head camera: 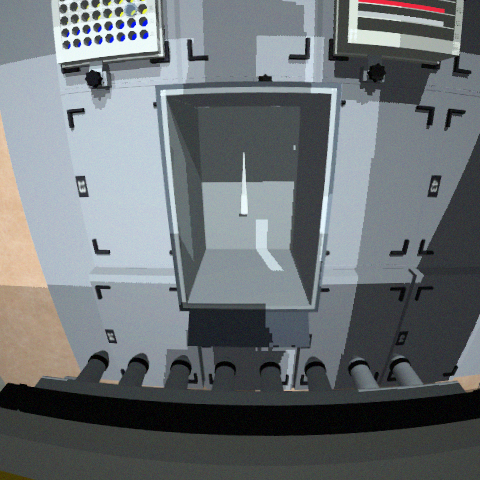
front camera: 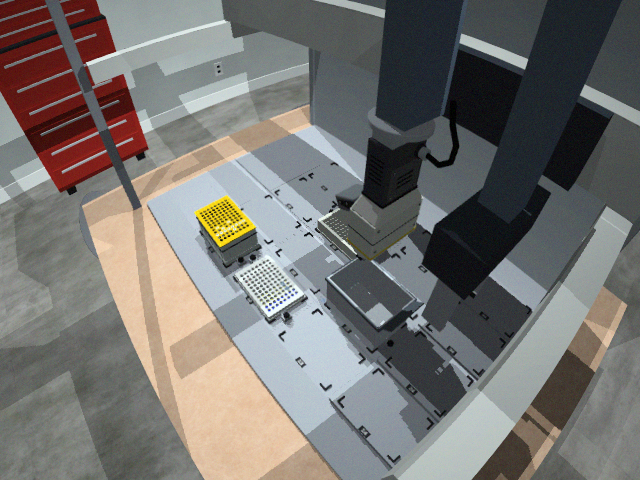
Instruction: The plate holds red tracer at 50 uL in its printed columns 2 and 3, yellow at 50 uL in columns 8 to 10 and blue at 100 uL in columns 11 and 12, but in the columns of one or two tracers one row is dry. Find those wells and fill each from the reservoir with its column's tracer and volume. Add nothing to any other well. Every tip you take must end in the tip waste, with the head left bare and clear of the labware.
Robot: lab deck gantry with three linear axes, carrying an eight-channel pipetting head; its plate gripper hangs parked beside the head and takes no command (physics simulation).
Scene:
A grey wall [front camera: 542,254]: 80 cm from the lens.

